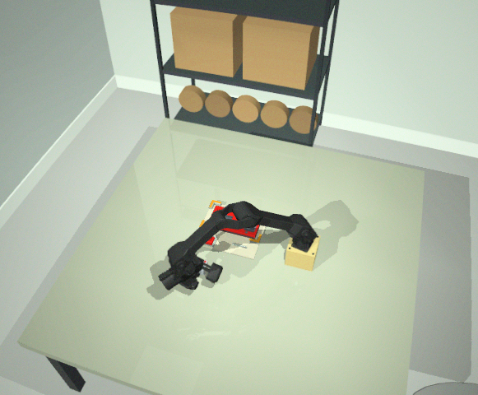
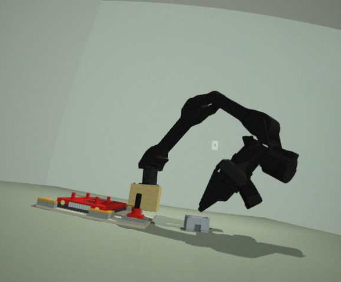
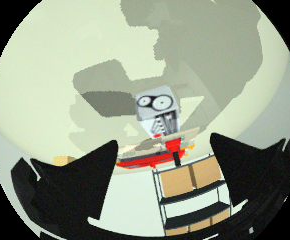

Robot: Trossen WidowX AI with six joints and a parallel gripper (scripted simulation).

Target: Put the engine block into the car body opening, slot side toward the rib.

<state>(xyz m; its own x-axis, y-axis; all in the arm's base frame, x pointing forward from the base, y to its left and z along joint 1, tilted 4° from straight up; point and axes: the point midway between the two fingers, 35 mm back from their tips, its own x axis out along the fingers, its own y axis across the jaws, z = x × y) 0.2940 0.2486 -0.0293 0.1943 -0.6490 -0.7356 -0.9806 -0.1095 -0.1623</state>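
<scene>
Right now my gripper tip is 1 cm short of the grey engine block and 3 cm above it.
</scene>
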